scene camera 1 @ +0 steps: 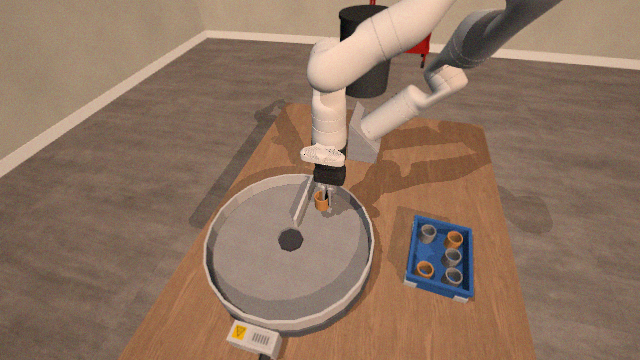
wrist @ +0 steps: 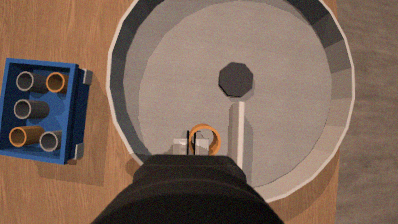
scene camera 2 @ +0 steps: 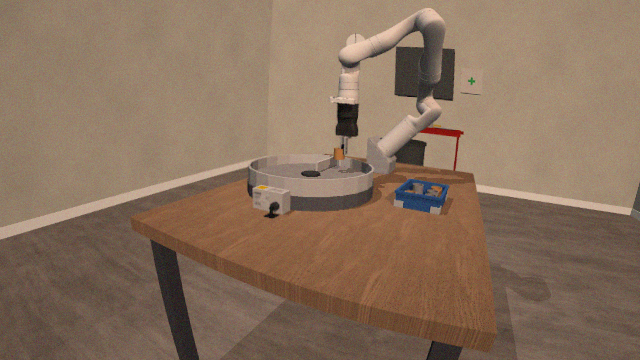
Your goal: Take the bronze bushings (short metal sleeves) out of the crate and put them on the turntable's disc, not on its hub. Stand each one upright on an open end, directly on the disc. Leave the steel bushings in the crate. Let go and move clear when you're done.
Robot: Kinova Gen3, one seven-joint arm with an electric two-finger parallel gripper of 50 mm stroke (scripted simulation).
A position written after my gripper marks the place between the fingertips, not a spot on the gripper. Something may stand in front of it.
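Observation:
My gripper (scene camera 1: 327, 202) is visible, also as the gripper (wrist: 191, 138) and the gripper (scene camera 2: 343, 154). Objects seen: a grey turntable disc (wrist: 181, 70); a blue crate (scene camera 1: 432, 253).

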